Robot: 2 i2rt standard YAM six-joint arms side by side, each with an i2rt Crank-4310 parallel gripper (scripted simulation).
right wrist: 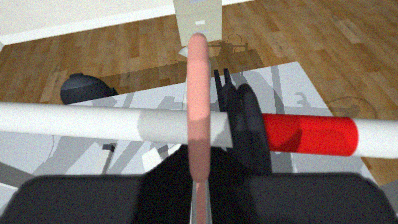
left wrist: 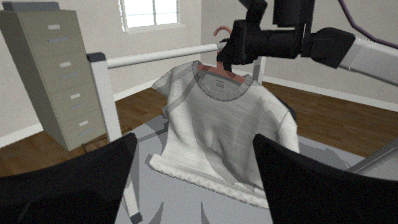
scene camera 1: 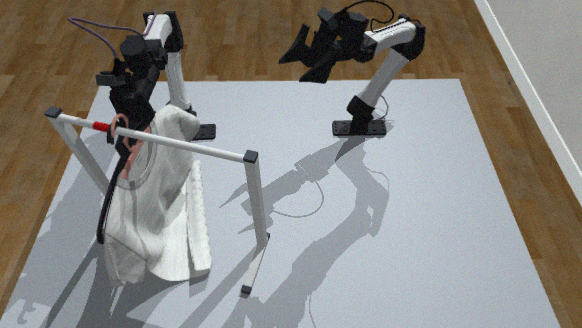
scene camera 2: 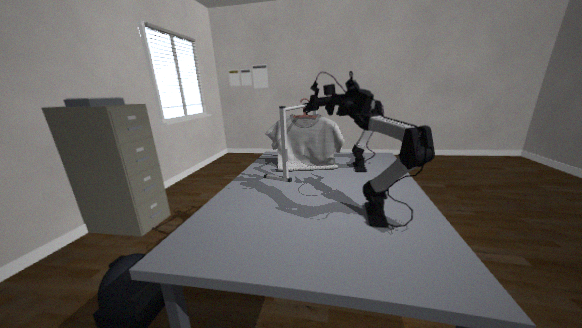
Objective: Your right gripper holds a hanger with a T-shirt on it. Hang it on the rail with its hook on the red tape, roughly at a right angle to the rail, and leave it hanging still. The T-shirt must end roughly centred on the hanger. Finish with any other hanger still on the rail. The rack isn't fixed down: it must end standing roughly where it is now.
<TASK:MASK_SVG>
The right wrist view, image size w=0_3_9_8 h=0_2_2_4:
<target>right gripper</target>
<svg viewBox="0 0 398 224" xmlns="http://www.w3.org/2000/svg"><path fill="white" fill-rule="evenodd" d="M210 146L208 185L212 224L398 224L398 217L383 190L378 189L378 185L370 178L364 178L359 173L255 173L221 147ZM188 145L181 144L175 152L144 174L37 176L26 181L12 195L0 217L0 224L190 224L193 179L189 167Z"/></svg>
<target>black hanger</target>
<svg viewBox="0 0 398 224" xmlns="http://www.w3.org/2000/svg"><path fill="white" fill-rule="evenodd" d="M216 69L214 70L219 109L220 112L227 112L233 148L226 147L227 153L254 171L251 145L240 96L232 83L226 83L222 87L219 72Z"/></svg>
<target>black hanger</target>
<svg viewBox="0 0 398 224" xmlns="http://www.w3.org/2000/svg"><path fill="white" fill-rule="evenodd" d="M244 83L238 87L237 92L240 96L246 119L254 172L272 173L270 149L258 99L251 86ZM225 68L225 84L232 83L229 70Z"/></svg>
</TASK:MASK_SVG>
